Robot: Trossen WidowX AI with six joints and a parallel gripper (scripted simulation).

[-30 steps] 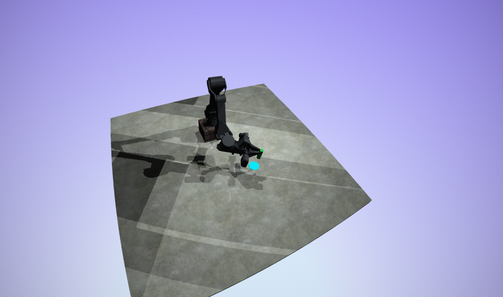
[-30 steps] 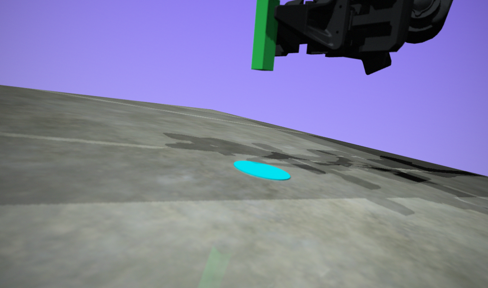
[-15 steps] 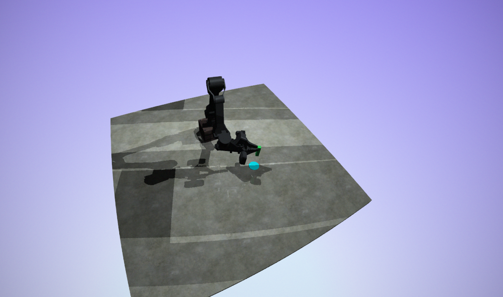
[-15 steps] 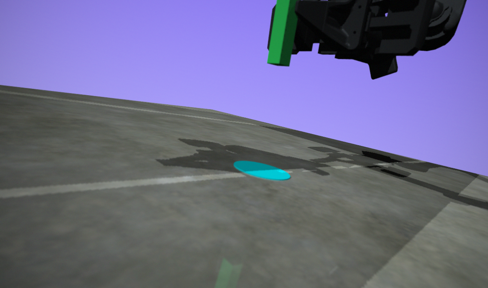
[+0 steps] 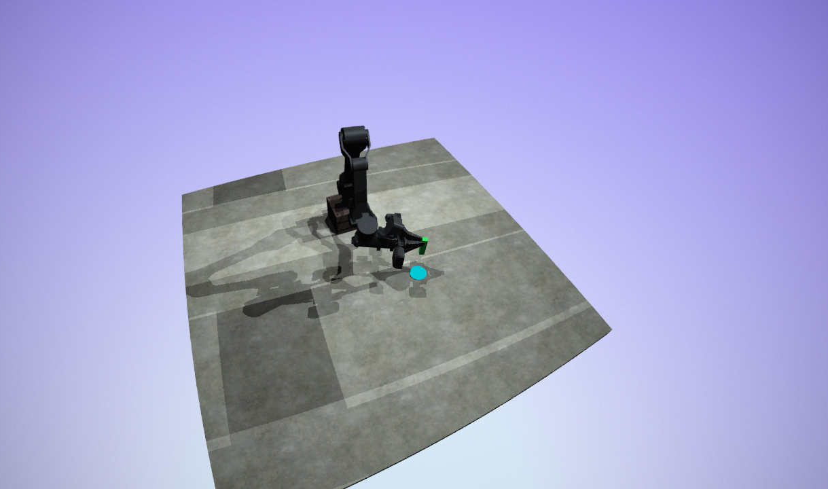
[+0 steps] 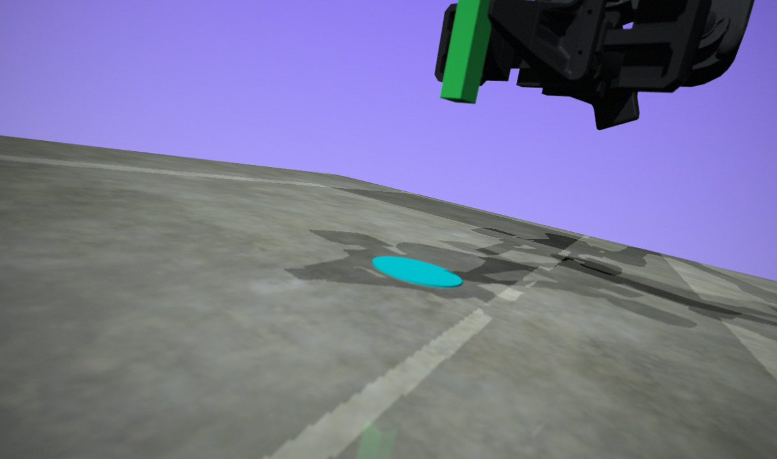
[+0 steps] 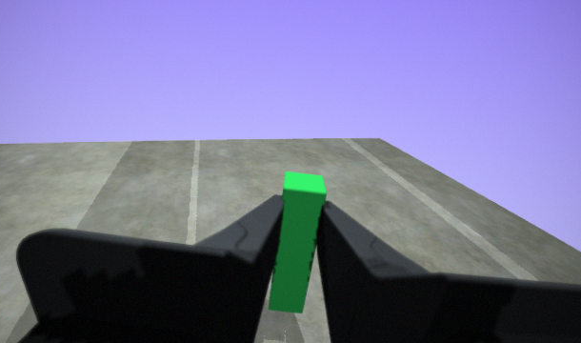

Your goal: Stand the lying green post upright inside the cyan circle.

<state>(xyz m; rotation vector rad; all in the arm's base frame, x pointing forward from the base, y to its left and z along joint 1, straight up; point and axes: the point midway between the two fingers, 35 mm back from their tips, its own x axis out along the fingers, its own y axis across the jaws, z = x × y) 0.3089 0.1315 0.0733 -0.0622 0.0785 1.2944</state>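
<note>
Now: gripper tip 160 mm above the cyan circle. From my gripper tip the other things lie so: green post: 20 mm below.
</note>
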